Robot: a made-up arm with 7 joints.
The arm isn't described. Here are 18 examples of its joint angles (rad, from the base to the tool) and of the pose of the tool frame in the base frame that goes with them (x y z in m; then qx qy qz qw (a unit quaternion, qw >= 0)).
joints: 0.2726 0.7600 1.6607 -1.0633 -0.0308 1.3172 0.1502
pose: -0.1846 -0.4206 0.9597 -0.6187 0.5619 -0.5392 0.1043
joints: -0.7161 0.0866 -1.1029 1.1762 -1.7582 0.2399 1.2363
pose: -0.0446 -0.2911 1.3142 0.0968 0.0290 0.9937 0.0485
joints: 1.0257 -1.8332 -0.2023 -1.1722 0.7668 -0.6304 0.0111
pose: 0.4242 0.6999 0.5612 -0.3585 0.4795 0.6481 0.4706
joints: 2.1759 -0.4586 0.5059 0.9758 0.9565 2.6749 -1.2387
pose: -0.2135 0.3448 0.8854 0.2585 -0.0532 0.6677 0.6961
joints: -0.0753 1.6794 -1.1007 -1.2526 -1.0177 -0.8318 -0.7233
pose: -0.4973 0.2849 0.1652 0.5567 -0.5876 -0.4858 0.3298
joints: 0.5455 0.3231 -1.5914 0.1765 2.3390 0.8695 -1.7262
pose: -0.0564 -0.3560 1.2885 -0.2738 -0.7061 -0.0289 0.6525
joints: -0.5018 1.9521 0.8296 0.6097 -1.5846 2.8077 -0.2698
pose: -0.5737 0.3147 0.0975 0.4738 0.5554 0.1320 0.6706
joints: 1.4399 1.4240 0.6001 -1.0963 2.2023 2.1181 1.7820
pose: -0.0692 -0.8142 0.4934 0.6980 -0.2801 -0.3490 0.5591
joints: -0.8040 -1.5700 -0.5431 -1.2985 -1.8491 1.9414 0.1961
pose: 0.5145 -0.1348 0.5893 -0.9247 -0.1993 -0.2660 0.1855
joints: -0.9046 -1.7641 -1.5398 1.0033 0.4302 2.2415 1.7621
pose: 0.2736 -0.6425 0.5054 0.1753 -0.1733 -0.5714 0.7828
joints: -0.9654 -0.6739 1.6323 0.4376 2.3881 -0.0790 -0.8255
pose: 0.3953 -0.1845 1.2410 0.2977 -0.4918 0.8119 0.1014
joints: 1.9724 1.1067 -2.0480 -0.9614 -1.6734 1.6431 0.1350
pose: -0.0025 -0.3983 1.0039 -0.2766 -0.2257 -0.8390 0.4107
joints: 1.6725 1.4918 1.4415 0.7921 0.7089 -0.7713 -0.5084
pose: -0.2652 -0.7135 0.6073 -0.6952 -0.5889 0.4116 0.0229
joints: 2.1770 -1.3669 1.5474 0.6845 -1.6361 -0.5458 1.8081
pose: -0.5793 0.6689 0.6876 -0.3788 0.4583 0.2748 0.7556
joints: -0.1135 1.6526 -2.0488 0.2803 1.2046 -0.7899 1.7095
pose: -0.8506 -0.1911 0.3313 0.8820 -0.3090 0.2725 0.2287
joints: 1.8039 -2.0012 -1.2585 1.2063 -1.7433 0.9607 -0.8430
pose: 0.0710 0.6103 -0.0742 0.7557 0.2518 0.2633 0.5442
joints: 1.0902 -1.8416 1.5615 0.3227 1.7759 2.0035 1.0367
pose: 0.0918 0.6408 0.2589 -0.6611 -0.3651 0.6070 0.2474
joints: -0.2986 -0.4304 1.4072 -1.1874 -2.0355 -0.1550 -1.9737
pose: -0.0927 -0.4176 1.0456 -0.2571 0.4884 -0.0493 0.8325
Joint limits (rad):
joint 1: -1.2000..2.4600
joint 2: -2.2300..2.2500
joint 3: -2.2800..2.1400
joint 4: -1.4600..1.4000
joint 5: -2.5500..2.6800
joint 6: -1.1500..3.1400
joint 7: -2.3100..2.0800
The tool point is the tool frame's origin. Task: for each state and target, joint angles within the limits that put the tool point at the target. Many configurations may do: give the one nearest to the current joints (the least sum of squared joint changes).
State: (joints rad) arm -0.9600 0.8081 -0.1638 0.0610 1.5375 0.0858 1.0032
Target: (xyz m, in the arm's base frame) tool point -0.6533 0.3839 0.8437
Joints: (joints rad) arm -0.7660 1.5015 -0.3465 0.6166 1.4779 0.2489 1.0112
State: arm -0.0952 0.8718 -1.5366 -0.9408 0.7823 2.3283 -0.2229
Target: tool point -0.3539 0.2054 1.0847
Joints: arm -0.3330 0.3729 -1.6634 -0.8330 1.0243 2.1632 -0.2198
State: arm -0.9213 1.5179 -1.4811 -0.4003 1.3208 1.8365 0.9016
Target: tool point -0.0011 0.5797 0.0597
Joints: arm -1.2000 2.0322 -1.7371 -1.0202 0.8206 1.5814 0.8962
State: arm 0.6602 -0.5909 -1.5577 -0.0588 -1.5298 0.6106 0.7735
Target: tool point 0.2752 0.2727 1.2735
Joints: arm 0.3737 -0.2708 -1.6339 -0.0727 -1.5428 0.7865 0.7779
